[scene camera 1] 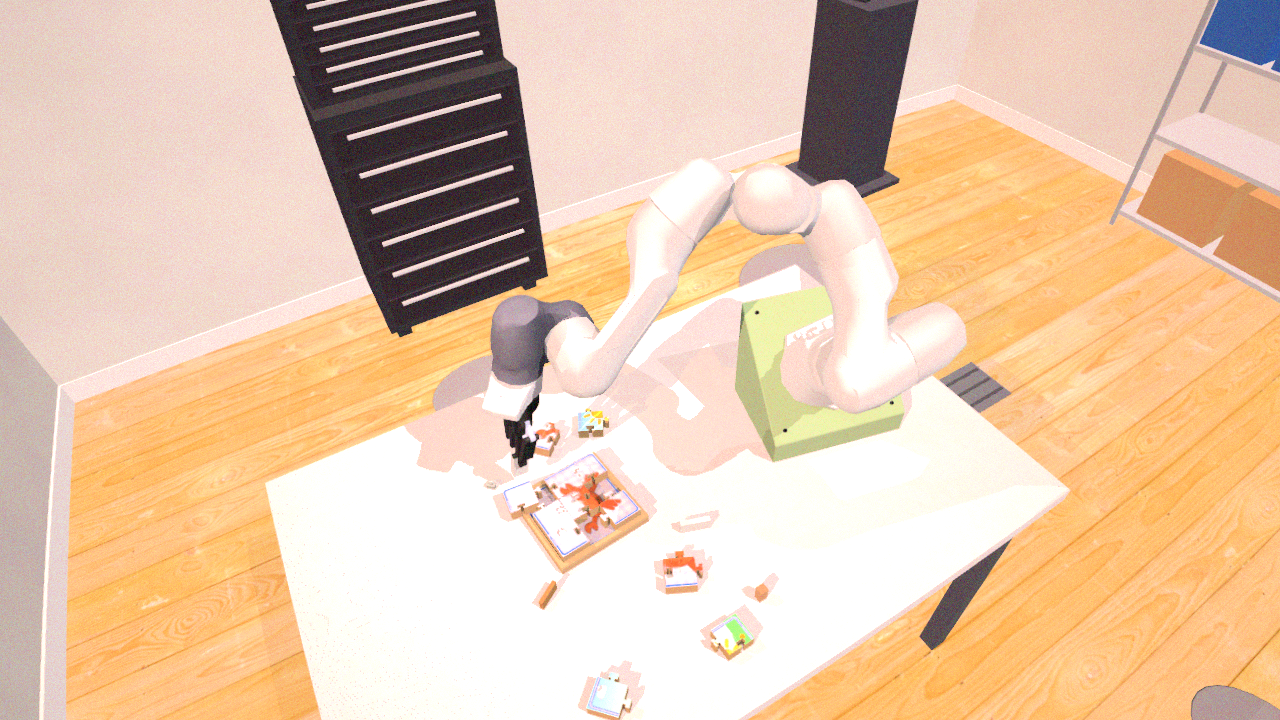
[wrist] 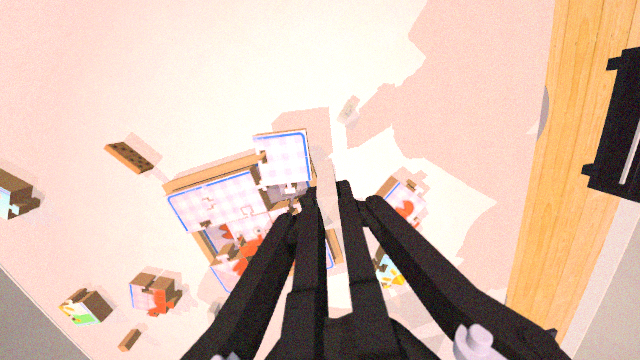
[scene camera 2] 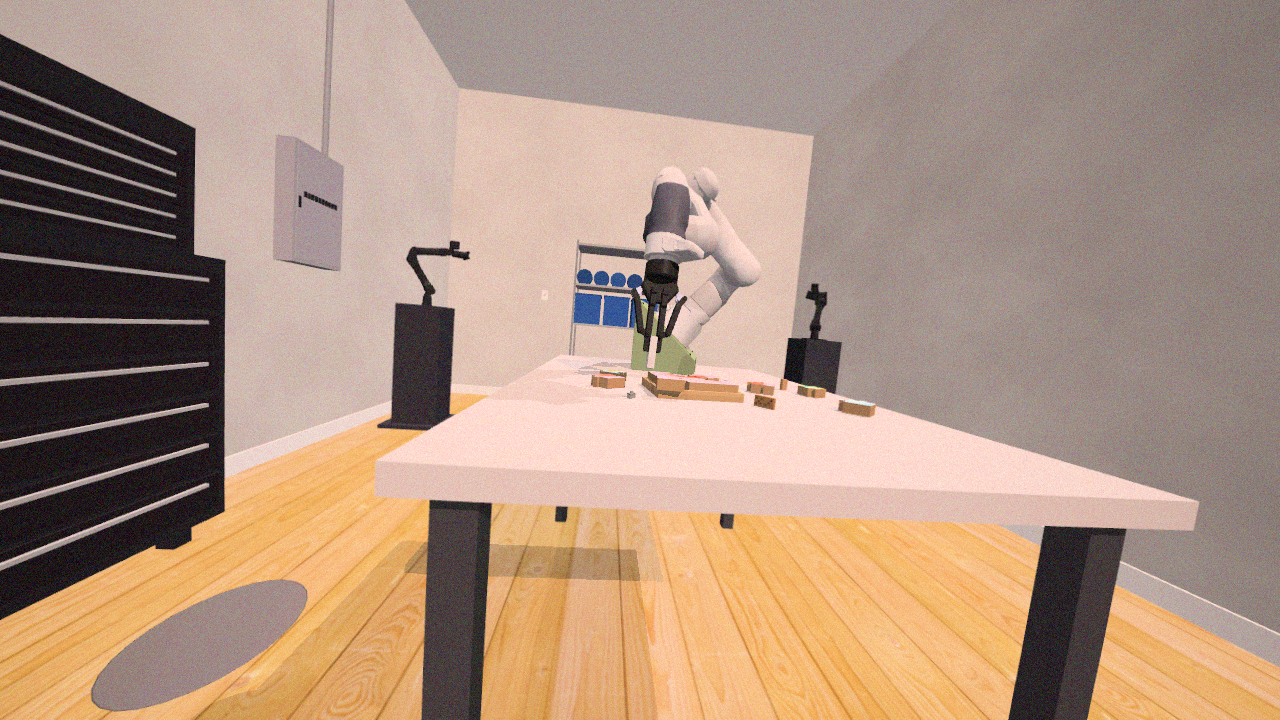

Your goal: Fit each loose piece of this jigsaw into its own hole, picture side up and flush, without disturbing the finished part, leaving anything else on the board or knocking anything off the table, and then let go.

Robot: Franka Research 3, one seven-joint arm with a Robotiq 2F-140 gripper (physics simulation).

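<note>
The wooden jigsaw board (scene camera 1: 567, 556) (scene camera 2: 716, 395) (wrist: 210, 172) lies mid-table with a red crab picture partly filled in. A pink checkered corner piece (scene camera 1: 522, 497) (wrist: 283, 156) rests askew over the board's corner, not flush. My gripper (scene camera 1: 520, 455) (scene camera 2: 655, 357) (wrist: 327, 172) is shut and empty; it hangs just above the table beside that corner. Loose pieces lie around: a red-and-white one (scene camera 1: 546, 437) (wrist: 406, 203) and a yellow one (scene camera 1: 592, 420) (wrist: 388, 274) behind the board, a crab piece (scene camera 1: 682, 570) (wrist: 154, 295), a green piece (scene camera 1: 732, 633) (wrist: 85, 308) and a light blue piece (scene camera 1: 610, 693) (wrist: 15, 194) toward the front.
A brown dotted block (scene camera 1: 546, 592) (wrist: 129, 156), a small brown bit (scene camera 1: 760, 587) (wrist: 129, 339), a white clip (scene camera 1: 696, 519) and a small grey thing (wrist: 348, 109) lie on the table. The green robot base (scene camera 1: 779, 385) stands at the back. The table edge is near the far pieces.
</note>
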